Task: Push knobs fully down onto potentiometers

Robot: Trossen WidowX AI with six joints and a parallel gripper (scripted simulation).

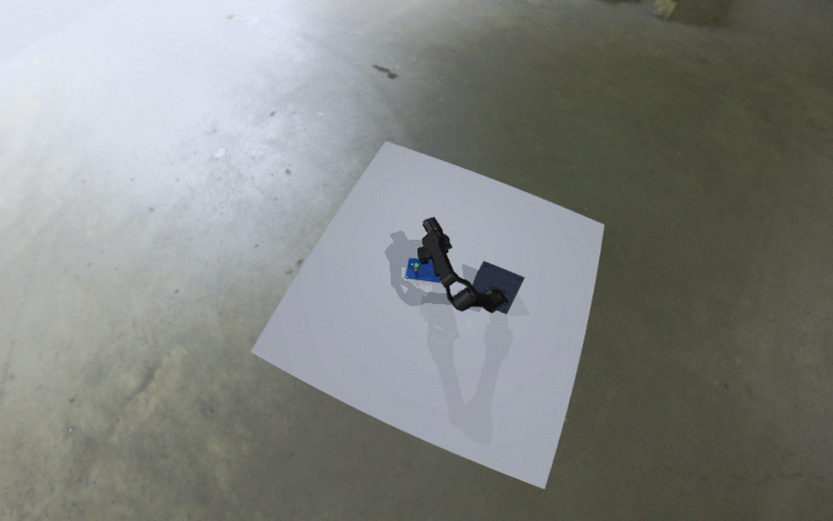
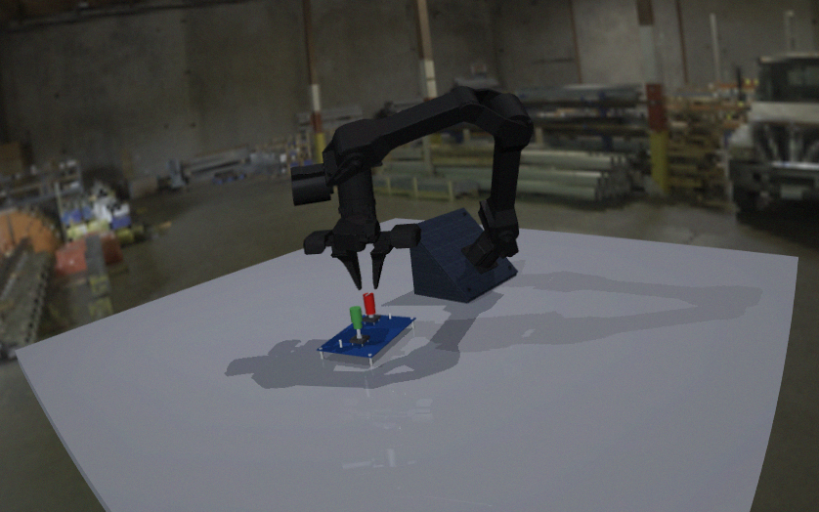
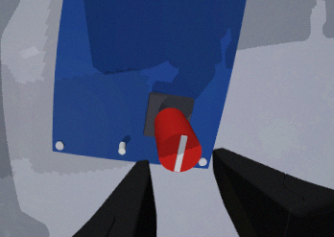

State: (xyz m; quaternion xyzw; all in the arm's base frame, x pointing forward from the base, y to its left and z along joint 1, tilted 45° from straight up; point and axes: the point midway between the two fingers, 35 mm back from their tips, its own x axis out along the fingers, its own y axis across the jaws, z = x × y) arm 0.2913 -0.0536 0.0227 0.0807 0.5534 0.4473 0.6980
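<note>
Now: the red knob 2 cm below my gripper tip. The rest, counted from my gripper tip: green knob 7 cm ahead, 5 cm to the left, 2 cm below.
</note>
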